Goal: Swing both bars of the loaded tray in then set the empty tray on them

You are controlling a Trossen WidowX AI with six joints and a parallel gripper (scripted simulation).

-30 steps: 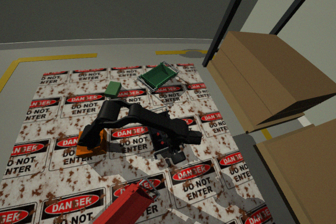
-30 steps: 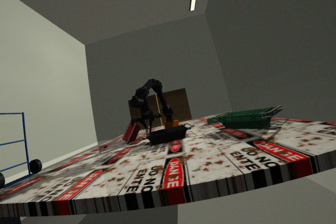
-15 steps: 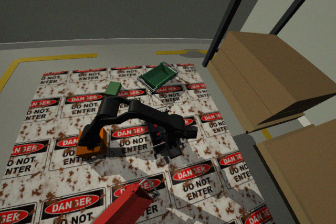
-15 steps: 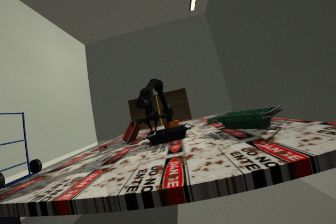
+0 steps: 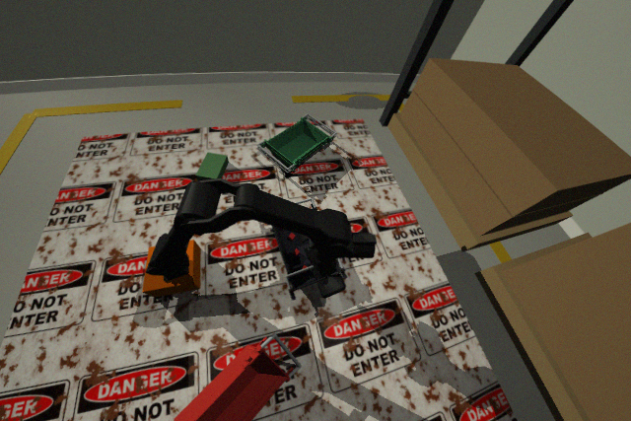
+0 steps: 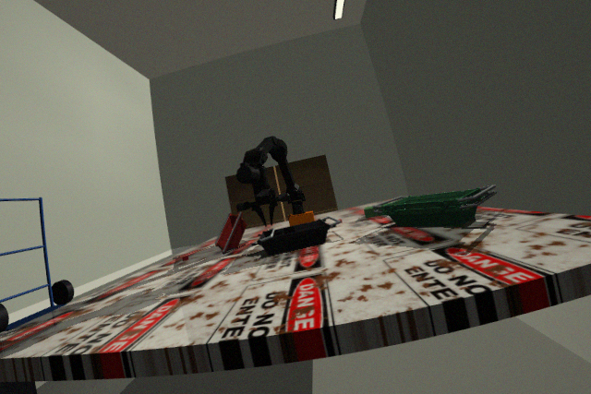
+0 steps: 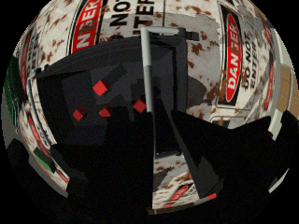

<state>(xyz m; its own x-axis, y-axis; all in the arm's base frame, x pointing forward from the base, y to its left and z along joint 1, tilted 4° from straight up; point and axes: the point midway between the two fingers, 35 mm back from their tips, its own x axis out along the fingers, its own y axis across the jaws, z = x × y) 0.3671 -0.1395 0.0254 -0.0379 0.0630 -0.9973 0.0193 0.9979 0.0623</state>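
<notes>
Now: gripper tip 280 mm past the red tray, 220 mm to the left of it and 20 mm above it. The rest, counted from my gripper tip: small green block 500 mm to the left, 220 mm behind, 70 mm below.
</notes>
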